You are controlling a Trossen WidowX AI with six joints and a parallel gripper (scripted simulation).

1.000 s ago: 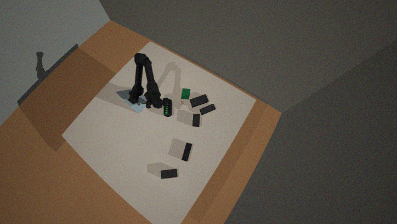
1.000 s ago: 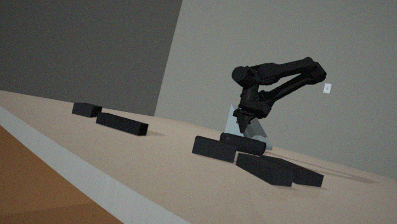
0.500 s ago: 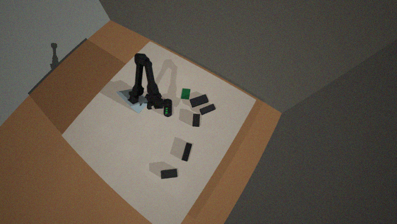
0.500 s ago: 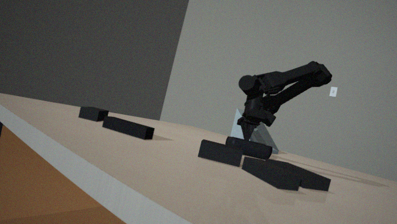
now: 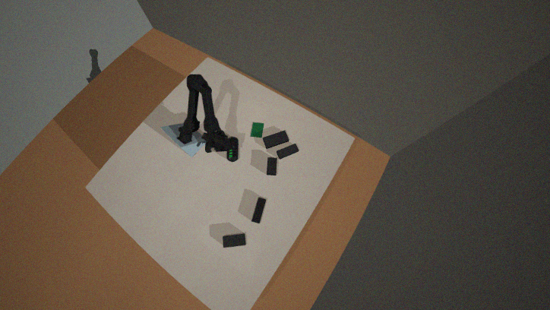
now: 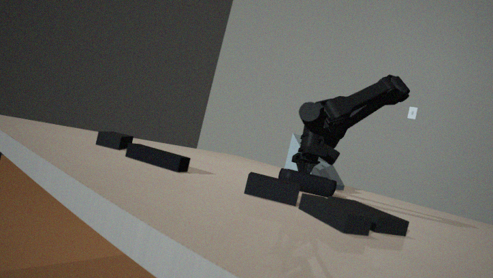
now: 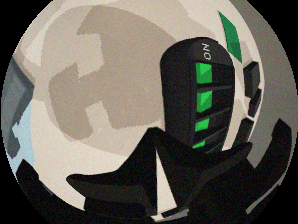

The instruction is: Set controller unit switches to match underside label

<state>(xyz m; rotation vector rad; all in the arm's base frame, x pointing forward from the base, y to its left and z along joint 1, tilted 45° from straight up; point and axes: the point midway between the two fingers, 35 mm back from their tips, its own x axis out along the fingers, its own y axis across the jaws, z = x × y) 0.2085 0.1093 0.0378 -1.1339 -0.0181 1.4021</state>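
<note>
The green card is 230 mm to the left of my gripper tip, 70 mm ahead of it and 10 mm below it. Round my gripper tip: module: 300 mm ahead, 80 mm to the left, 10 mm above.
</note>
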